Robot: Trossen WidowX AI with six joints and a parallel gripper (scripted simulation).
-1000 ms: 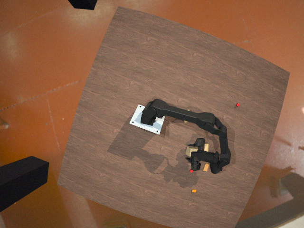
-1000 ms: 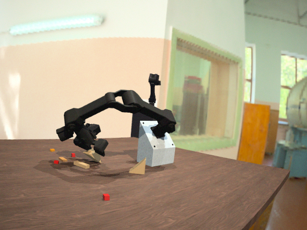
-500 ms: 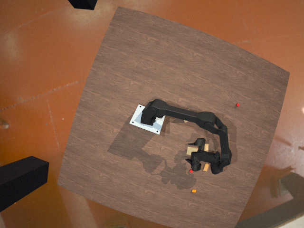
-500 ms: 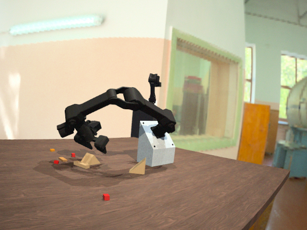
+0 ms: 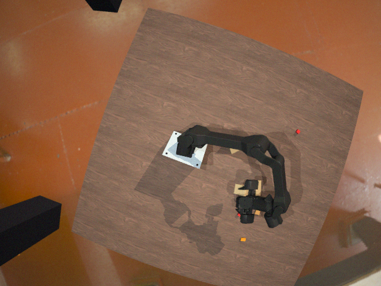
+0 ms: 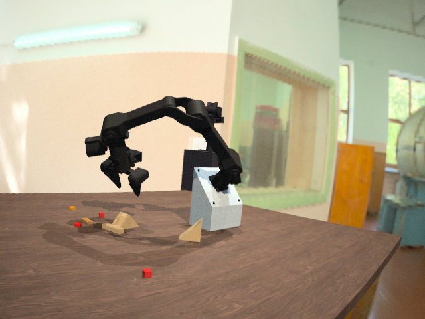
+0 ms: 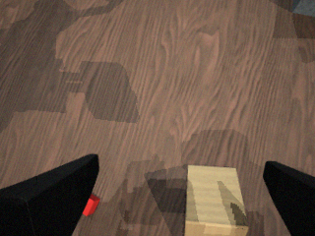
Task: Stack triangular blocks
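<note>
Right now my gripper tip is 40 mm short of the tan triangular block, 30 mm to the right of it and 90 mm above it. The rest, counted from my gripper tip: long tan bar 110 mm ahead, 60 mm to the left, 100 mm below; orange cube 110 mm ahead, 220 mm to the right, 100 mm below.
</note>
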